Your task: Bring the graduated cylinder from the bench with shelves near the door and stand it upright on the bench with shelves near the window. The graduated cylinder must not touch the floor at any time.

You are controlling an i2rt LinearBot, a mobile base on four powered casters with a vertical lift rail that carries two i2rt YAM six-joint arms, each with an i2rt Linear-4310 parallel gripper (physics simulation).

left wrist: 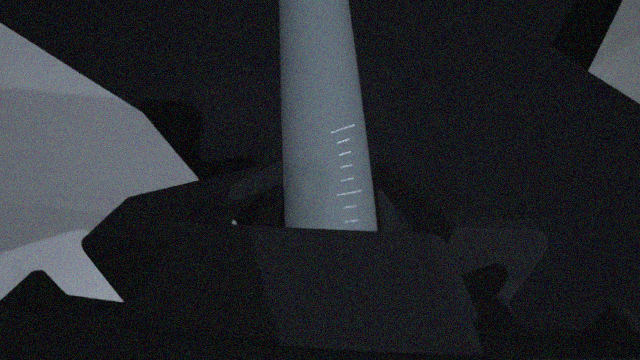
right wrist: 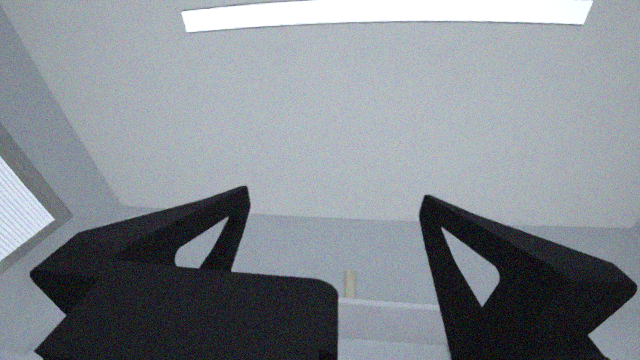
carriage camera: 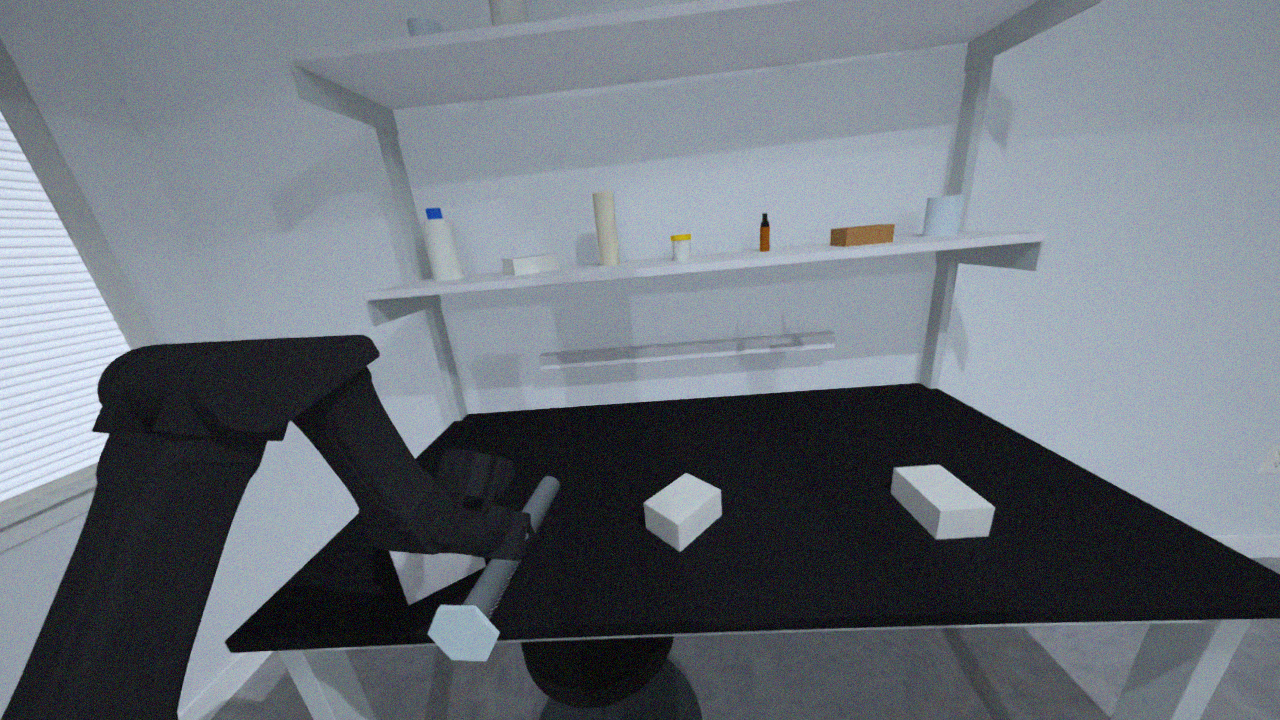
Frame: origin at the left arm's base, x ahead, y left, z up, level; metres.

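Where they show: left gripper, fingertip midpoint: [left wrist: 329, 171] [carriage camera: 521, 535]; right gripper, fingertip midpoint: [right wrist: 334, 200].
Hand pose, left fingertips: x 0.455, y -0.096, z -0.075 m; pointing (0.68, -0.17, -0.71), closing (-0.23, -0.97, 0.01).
Note:
Each offset is from my left fingertips to the centre of the thing. "pt": to the spot under its first point. Level surfaces: height alone.
The graduated cylinder {0.014 m back, 0.003 m left, 0.001 m up} [carriage camera: 490, 588] [left wrist: 322, 115], a grey translucent tube with white marks and a pale hexagonal base, is tilted in the carriage view, its base toward the camera at the bench's front edge. My left gripper [carriage camera: 523, 540] is shut on it around the middle of the tube; in the left wrist view the fingers are dark and their tips are partly hidden. The bench with shelves {0.049 m down} [carriage camera: 805, 573] has a black top and stands beside a window with blinds {pt 0.396 m ahead, 1.176 m left, 0.396 m up} [carriage camera: 53, 322]. My right gripper [right wrist: 334, 200] is open and empty, pointing up toward the ceiling.
Two white boxes {0.060 m ahead, 0.289 m right, 0.020 m down} [carriage camera: 682, 510] {0.035 m ahead, 0.744 m right, 0.020 m down} [carriage camera: 941, 501] lie on the black top. Another white block {0.005 m ahead, 0.151 m left, 0.016 m up} [carriage camera: 429, 573] is partly behind the left gripper. The lower shelf {0.408 m up} [carriage camera: 716, 261] carries bottles, a beige cylinder {pt 0.489 m ahead, 0.168 m right, 0.498 m up} [carriage camera: 605, 229] and an orange-brown box {pt 0.396 m ahead, 0.766 m right, 0.430 m up} [carriage camera: 861, 235]. A dark round object {pt 0.012 m back, 0.091 m right, 0.328 m down} [carriage camera: 595, 671] is under the bench.

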